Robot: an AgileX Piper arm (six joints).
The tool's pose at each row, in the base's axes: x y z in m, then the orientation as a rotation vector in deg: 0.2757 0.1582 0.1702 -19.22 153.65 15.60; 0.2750 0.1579 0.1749 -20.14 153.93 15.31; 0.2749 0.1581 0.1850 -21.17 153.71 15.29; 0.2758 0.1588 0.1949 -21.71 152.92 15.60; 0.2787 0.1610 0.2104 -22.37 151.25 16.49; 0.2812 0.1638 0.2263 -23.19 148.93 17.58; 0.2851 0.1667 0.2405 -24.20 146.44 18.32; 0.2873 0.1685 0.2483 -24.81 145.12 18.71; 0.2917 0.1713 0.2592 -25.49 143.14 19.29; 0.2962 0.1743 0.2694 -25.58 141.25 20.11; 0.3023 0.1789 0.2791 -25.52 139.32 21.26; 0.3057 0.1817 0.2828 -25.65 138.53 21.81
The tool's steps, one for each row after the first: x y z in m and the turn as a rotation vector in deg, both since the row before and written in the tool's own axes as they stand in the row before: -0.0014 0.0006 -0.0045 0.04 0.44 -0.63; -0.0043 0.0016 -0.0090 -0.15 -0.03 -0.74; -0.0052 0.0017 -0.0083 -0.27 -0.68 -0.46; -0.0098 0.0032 -0.0121 -0.67 -1.51 -0.61; -0.0101 0.0040 -0.0122 -0.83 -2.11 -0.82; -0.0110 0.0034 -0.0096 -0.64 -2.21 -1.06; -0.0064 0.0020 -0.0049 -0.36 -1.15 -0.62; -0.0102 0.0025 -0.0060 -0.49 -1.77 -0.77; -0.0101 0.0024 -0.0050 -0.54 -1.82 -0.30; -0.0116 0.0032 -0.0029 -0.76 -1.89 -0.13; -0.0055 0.0017 0.0000 -0.41 -0.74 -0.14
